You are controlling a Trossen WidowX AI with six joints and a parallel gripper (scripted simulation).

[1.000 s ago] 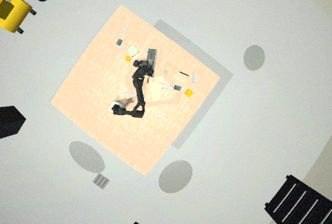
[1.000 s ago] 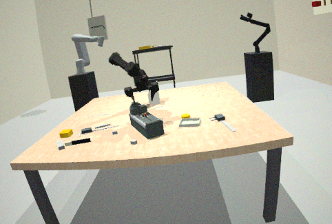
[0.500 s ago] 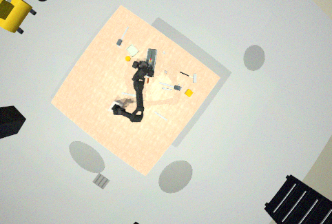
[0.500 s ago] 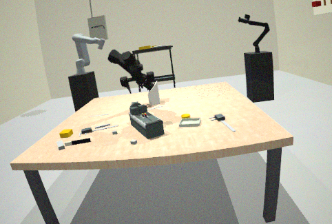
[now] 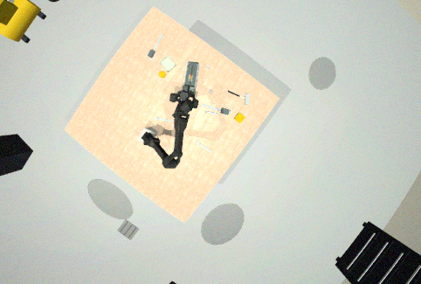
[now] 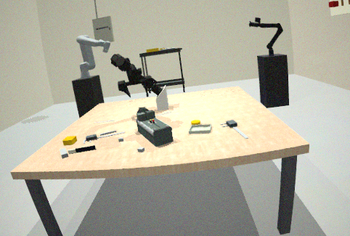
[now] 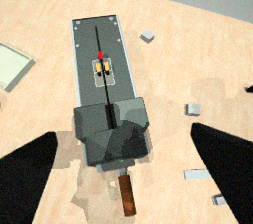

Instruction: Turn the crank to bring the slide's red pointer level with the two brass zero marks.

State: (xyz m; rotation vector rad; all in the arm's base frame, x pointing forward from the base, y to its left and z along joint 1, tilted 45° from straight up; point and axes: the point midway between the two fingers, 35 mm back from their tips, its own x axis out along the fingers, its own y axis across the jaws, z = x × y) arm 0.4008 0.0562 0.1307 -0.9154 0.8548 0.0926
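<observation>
My gripper tip is now 12 cm above the crank, 4 cm past it and 2 cm to the left of it. Also, from my gripper tip: red pointer 13 cm ahead, 11 cm below, 8 cm to the left; then brown crank handle 14 cm below, 5 cm behind, 2 cm to the right; then yellow disc 28 cm to the left, 19 cm below, 1 cm behind.
</observation>
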